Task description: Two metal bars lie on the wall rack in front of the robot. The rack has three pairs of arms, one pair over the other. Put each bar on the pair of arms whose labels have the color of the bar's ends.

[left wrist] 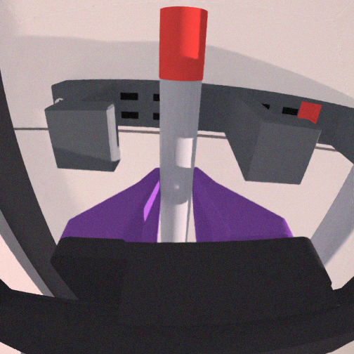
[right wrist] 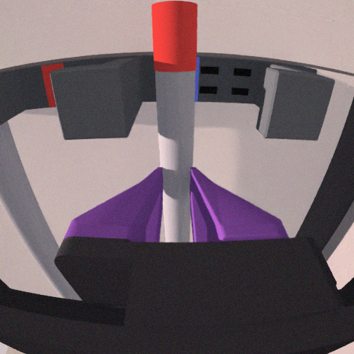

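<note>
A grey metal bar with red ends [left wrist: 181, 107] [right wrist: 175, 110] runs up the middle of both wrist views, one red end at the top of each. My left gripper [left wrist: 176, 175] is shut on this bar, with a purple finger on each side. My right gripper [right wrist: 176, 175] is shut on the bar too. The bar passes in front of the dark grey wall rack [left wrist: 217, 102] [right wrist: 226, 80]. A red label [left wrist: 309, 112] shows at the right of the left wrist view; a red label [right wrist: 49, 86] also shows at the left of the right wrist view. A second bar cannot be made out.
In the left wrist view, blocky rack arms stand left [left wrist: 80, 137] and right [left wrist: 282, 150] of the bar. In the right wrist view, rack arms also stand left [right wrist: 92, 102] and right [right wrist: 300, 105]. A blue label [right wrist: 197, 80] is mostly hidden behind the bar.
</note>
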